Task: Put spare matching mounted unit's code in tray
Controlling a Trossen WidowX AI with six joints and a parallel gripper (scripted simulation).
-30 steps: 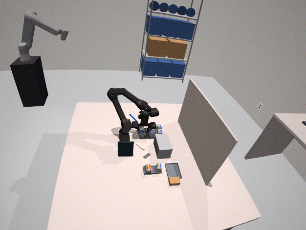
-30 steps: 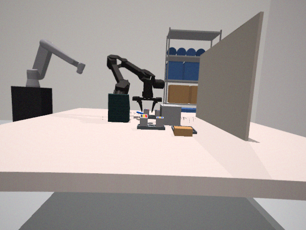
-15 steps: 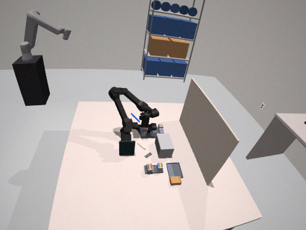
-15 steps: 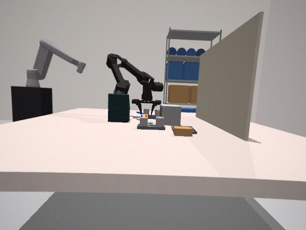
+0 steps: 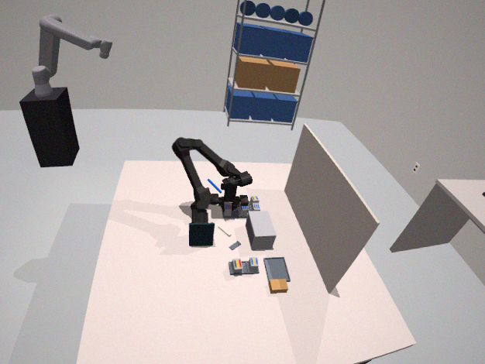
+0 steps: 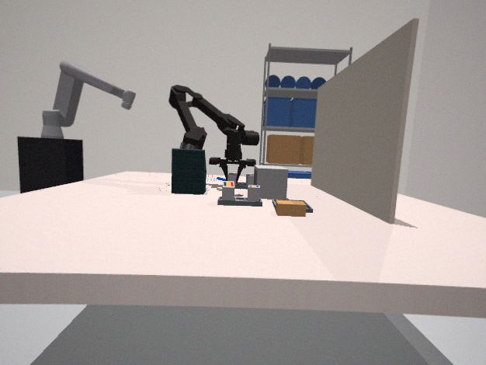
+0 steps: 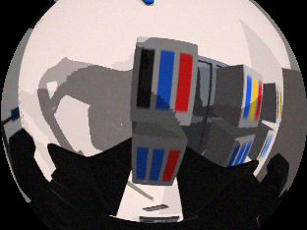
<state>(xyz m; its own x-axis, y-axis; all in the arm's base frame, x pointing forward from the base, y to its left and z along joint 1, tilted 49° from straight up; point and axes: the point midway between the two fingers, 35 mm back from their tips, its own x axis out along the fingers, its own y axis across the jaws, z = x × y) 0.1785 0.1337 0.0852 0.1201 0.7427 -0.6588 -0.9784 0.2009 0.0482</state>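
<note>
Now: the dark tray 14 cm ahead of my gripper tip, 37 cm to the right of it and 1 cm below it. The rest, counted from my gripper tip: dark flat piece (1 cm behind, 21 cm to the right, 2 cm below); blue pen (2 cm behind, 23 cm to the left, 1 cm below); grey mounted unit (12 cm ahead, 16 cm to the right, 3 cm above).
</note>
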